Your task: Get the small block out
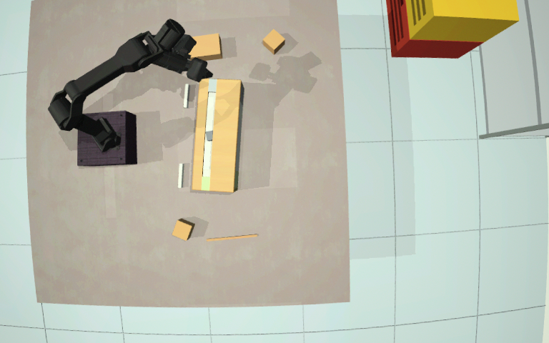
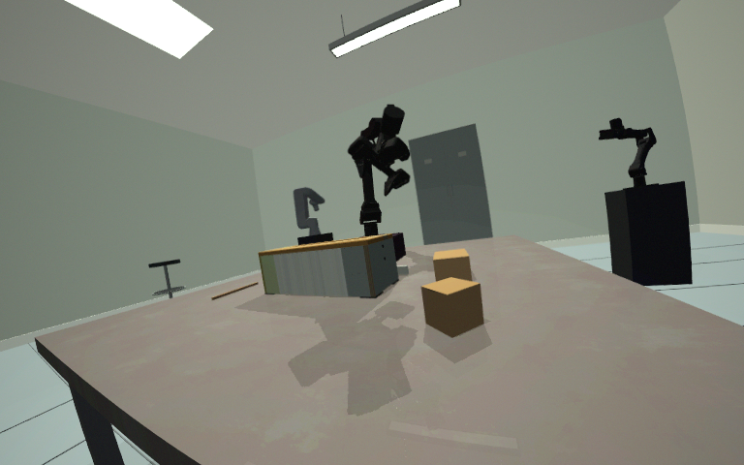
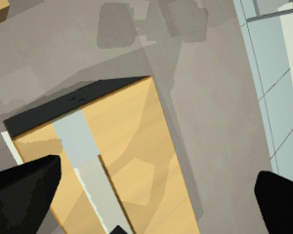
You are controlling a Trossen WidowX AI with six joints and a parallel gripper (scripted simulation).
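My gripper tip is now 18 cm to the left of the grey block, 17 cm above it and 1 cm short of it. The rest, counted from my gripper tip: thin stick 55 cm to the right, 25 cm below, 11 cm ahead; tan slab 23 cm below, 15 cm to the left, 6 cm behind.
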